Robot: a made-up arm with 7 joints.
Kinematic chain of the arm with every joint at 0, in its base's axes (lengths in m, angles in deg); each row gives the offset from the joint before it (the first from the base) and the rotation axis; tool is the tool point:
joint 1: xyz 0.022 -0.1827 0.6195 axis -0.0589 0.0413 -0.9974
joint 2: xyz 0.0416 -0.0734 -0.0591 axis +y
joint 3: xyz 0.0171 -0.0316 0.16 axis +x
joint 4: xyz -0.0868 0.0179 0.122 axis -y
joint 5: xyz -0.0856 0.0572 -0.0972 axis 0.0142 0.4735 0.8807
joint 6: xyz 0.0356 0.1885 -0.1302 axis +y
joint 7: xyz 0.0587 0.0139 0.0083 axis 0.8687 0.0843 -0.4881
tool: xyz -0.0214 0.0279 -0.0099
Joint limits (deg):
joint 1: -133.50..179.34
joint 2: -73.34..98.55
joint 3: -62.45..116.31
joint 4: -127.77..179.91
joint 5: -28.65..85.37
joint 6: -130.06..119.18
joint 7: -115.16..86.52
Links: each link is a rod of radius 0.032 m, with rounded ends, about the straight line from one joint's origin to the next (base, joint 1, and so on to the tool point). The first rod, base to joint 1, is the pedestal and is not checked.
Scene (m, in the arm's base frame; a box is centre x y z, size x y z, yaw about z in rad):
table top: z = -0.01
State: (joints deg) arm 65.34 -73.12 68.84 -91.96 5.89 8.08 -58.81
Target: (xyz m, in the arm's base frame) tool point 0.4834 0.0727 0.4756
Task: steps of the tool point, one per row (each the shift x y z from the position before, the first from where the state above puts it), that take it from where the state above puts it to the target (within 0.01 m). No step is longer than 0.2 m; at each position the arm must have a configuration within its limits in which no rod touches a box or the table.
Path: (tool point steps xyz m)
1: 0.1337 0.0983 0.0177
2: 0.1583 0.0518 0.0141
3: 0.1670 -0.0003 0.0110
4: 0.1582 -0.0523 0.0085
5: 0.1335 -0.0984 0.0065
6: 0.0956 -0.1341 0.0057

